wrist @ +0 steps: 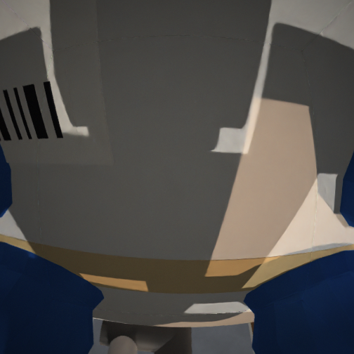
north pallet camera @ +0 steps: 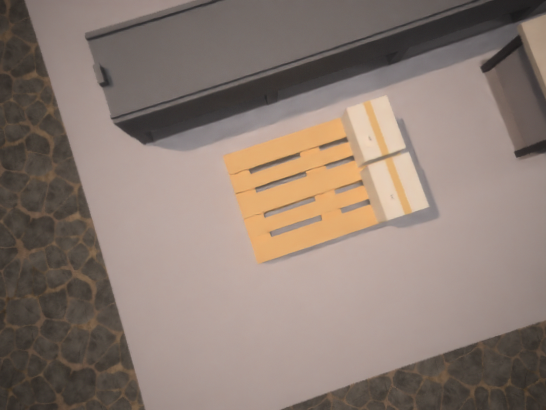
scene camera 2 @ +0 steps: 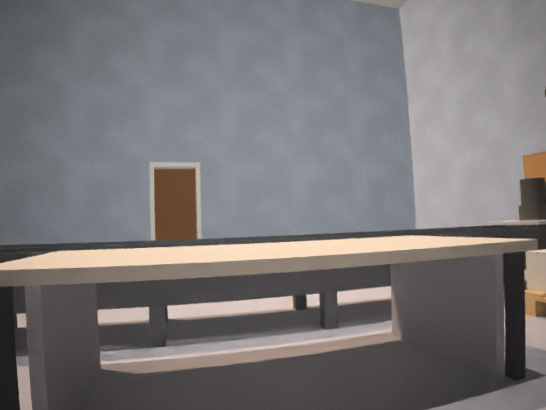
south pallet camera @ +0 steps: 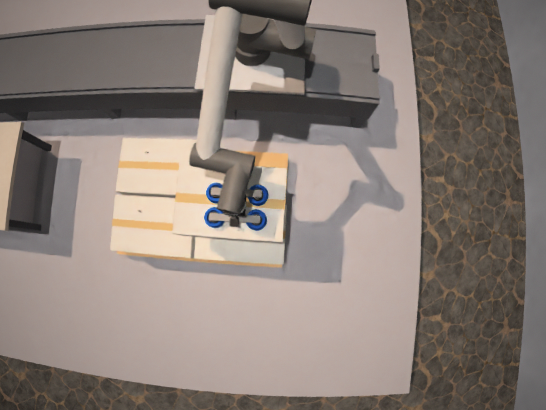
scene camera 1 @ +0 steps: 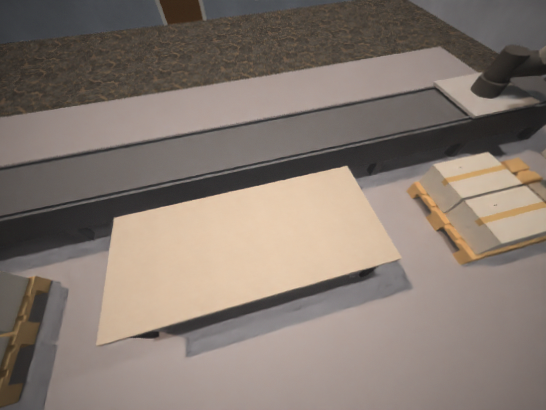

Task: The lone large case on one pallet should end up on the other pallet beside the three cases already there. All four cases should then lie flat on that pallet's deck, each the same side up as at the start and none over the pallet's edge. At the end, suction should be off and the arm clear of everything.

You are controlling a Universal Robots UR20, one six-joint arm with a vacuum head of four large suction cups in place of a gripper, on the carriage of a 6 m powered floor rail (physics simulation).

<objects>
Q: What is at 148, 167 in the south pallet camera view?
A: A case.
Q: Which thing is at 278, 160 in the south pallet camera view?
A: A pallet.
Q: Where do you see a case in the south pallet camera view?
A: At 205, 248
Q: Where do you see a pallet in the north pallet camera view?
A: At 320, 183
</objects>
